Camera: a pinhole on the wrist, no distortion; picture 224 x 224 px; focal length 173.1 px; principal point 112.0 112.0 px. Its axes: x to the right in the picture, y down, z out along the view. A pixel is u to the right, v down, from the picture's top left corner.
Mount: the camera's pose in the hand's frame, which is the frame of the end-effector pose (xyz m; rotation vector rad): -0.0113 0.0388 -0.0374 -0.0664 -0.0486 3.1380
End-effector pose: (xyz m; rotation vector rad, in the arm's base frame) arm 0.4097 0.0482 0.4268 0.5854 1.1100 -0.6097
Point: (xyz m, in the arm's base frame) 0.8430 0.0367 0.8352
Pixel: outside the picture
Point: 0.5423 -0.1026 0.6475
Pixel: 177.8 119.6
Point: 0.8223 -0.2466 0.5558
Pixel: 82.8 86.4
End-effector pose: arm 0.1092 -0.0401 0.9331 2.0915 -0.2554 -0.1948
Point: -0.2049 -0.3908 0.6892
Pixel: 166.8 120.6
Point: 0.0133 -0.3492 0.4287
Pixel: 99.5 199.3
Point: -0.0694 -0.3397 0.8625
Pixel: 143.0 74.8
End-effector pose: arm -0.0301 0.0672 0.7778 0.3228 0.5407 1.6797
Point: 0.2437 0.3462 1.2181
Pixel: 46.9 127.8
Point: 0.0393 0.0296 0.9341
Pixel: 149.5 117.2
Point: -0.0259 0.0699 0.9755
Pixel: 108.3 56.0
